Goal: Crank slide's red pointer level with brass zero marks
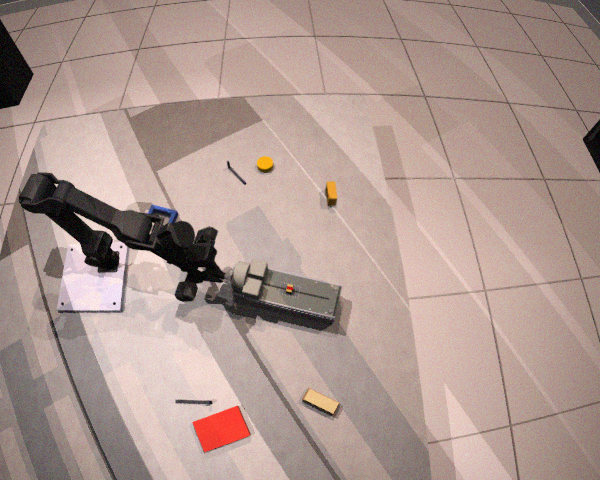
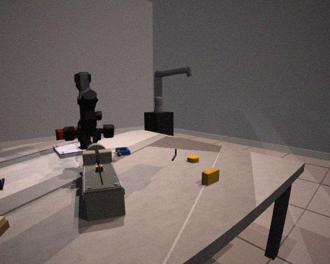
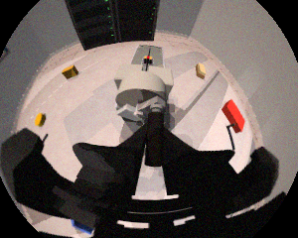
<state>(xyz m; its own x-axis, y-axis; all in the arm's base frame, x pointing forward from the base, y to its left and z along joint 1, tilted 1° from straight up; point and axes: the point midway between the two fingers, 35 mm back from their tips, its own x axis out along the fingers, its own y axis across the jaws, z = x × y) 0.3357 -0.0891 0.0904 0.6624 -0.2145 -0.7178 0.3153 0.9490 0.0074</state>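
Right now my gripper tip is 2 cm below the dark crank handle, 2 cm past it and 1 cm to the right of it. Round my gripper tip: blue block 24 cm to the left, 20 cm behind, 8 cm below; then red plate 37 cm to the right, 8 cm below, 3 cm behind; then red pointer 16 cm ahead, 3 cm to the right, 1 cm below.
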